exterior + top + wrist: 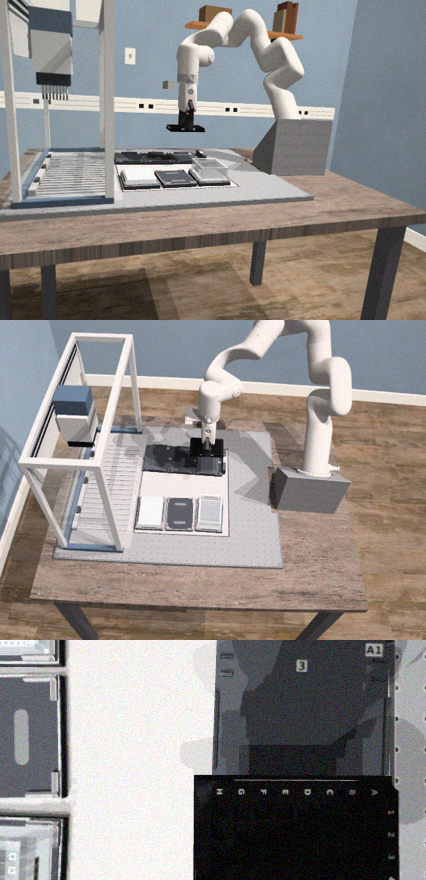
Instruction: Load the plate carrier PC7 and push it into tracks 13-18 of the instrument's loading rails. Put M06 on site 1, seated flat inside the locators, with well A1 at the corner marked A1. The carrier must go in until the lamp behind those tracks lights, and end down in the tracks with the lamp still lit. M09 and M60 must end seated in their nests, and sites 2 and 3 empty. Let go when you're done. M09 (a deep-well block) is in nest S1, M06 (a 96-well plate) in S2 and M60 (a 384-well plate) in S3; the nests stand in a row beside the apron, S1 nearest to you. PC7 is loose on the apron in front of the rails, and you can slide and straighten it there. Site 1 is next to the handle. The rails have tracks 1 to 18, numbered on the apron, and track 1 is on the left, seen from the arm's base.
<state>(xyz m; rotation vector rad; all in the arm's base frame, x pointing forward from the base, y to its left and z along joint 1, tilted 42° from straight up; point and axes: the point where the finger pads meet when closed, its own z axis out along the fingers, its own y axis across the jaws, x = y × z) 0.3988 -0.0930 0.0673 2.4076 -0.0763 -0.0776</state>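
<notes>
My hand is 12 cm above the dark plate carrier PC7, 9 cm short of it and 3 cm to the left of it. The rest, counted from my hand: clear deep-well block M09: 23 cm to the left, 11 cm below, 1 cm behind; dark nest S2: 22 cm to the left, 13 cm below, 10 cm ahead; black 96-well plate M06: 1 cm below.
</notes>
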